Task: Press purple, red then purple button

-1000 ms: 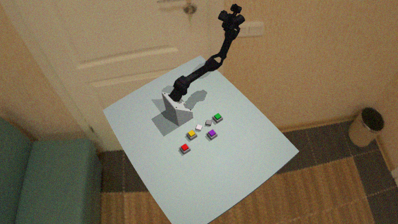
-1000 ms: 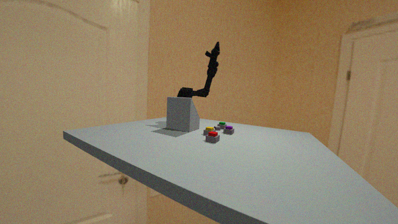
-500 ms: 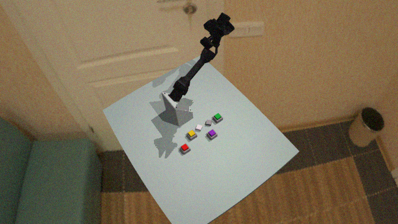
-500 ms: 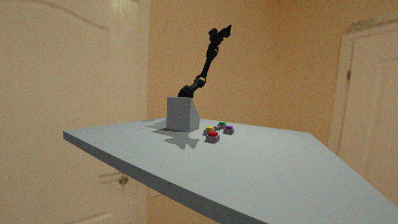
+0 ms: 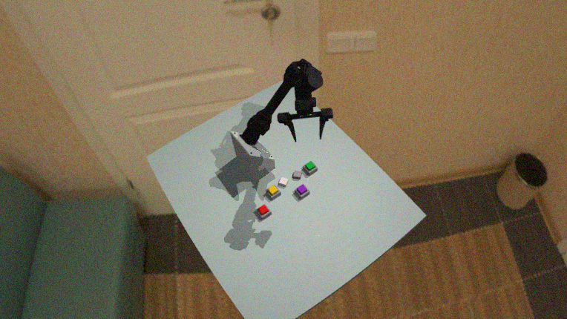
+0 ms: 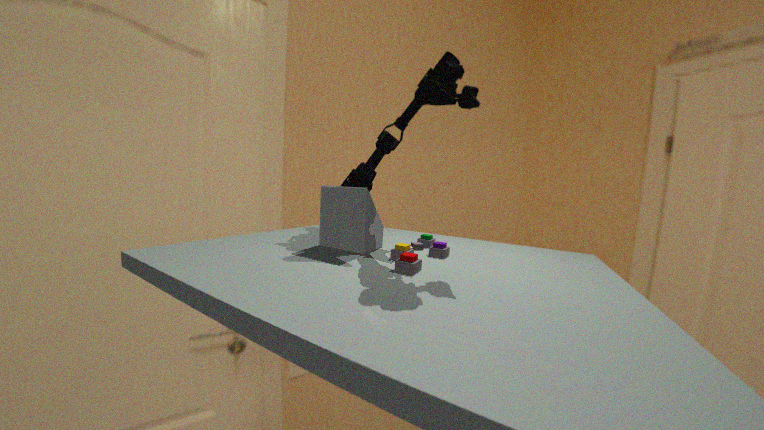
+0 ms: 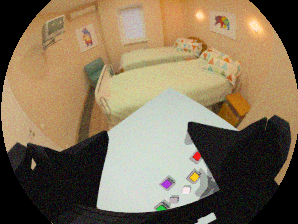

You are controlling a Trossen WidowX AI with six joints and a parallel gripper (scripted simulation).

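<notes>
Now: the purple button 400 mm below my gripper tip, 50 mm behind it and 10 mm to the left of it. Also, from my gripper tip: green button 400 mm below, 120 mm to the left, 110 mm behind; then red button 400 mm below, 170 mm to the right, 90 mm behind; then yellow button 400 mm below, 130 mm behind, 80 mm to the right.
</notes>
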